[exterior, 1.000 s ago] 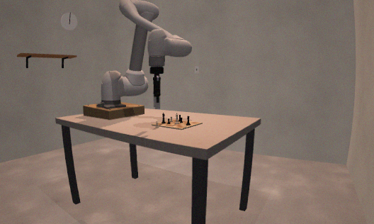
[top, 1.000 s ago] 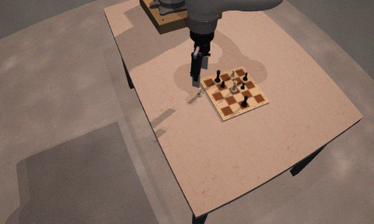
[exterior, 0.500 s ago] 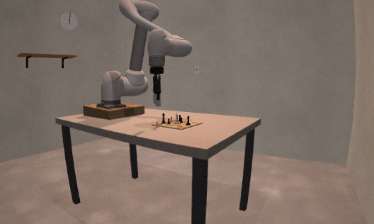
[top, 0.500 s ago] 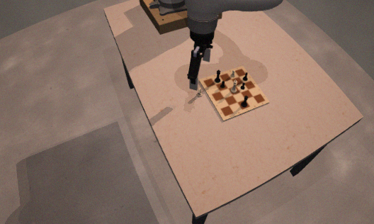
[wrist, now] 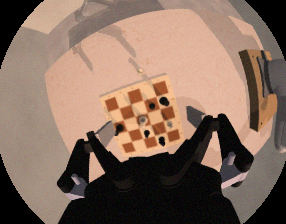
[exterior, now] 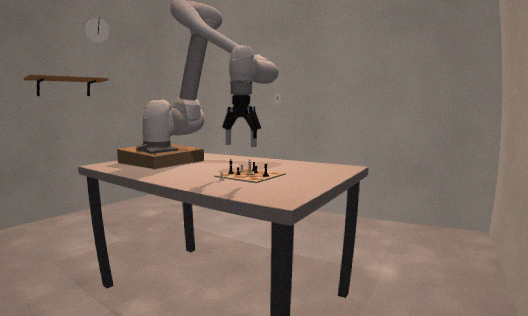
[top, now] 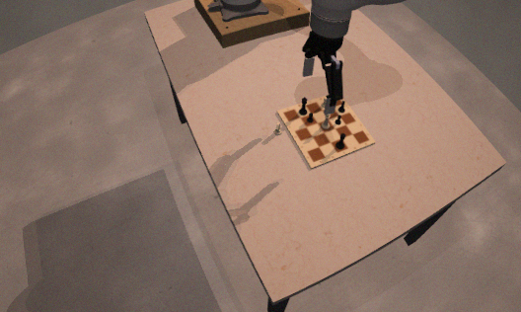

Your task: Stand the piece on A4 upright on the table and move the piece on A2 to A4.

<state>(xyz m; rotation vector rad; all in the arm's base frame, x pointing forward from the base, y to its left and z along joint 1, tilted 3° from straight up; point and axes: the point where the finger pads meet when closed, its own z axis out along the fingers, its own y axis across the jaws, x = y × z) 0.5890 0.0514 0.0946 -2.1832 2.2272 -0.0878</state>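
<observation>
Now: the small white piece 5 cm behind my hand, 6 cm to the left of it and 12 cm below it. From my hand the other things lie so: chessboard: 3 cm ahead, 3 cm to the left, 13 cm below.
</observation>
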